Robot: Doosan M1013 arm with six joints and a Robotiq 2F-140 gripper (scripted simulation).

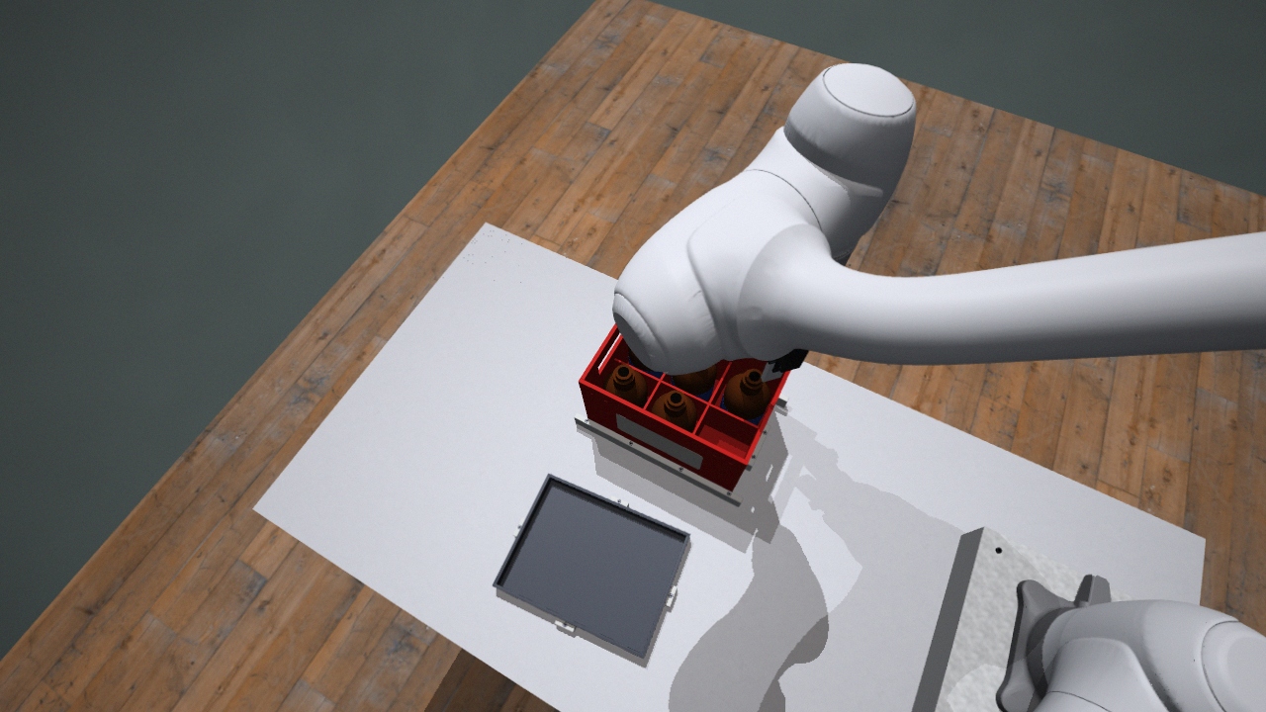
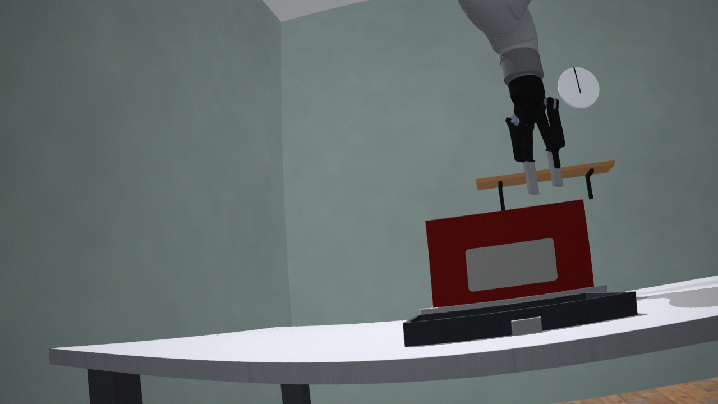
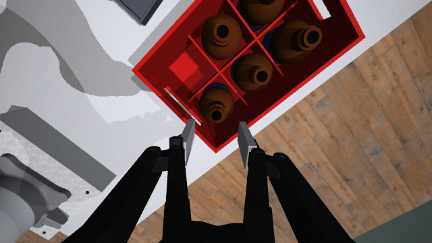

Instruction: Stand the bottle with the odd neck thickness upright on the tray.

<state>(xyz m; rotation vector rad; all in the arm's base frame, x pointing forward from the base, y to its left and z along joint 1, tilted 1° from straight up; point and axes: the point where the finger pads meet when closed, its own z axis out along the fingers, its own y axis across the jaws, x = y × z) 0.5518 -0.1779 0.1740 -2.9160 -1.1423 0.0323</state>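
Now: hand 170 mm above the crate, 90 mm short of it and 40 mm to the right of it. Also, from my hand: dark tray (330 mm to the left, 240 mm below, 110 mm ahead).
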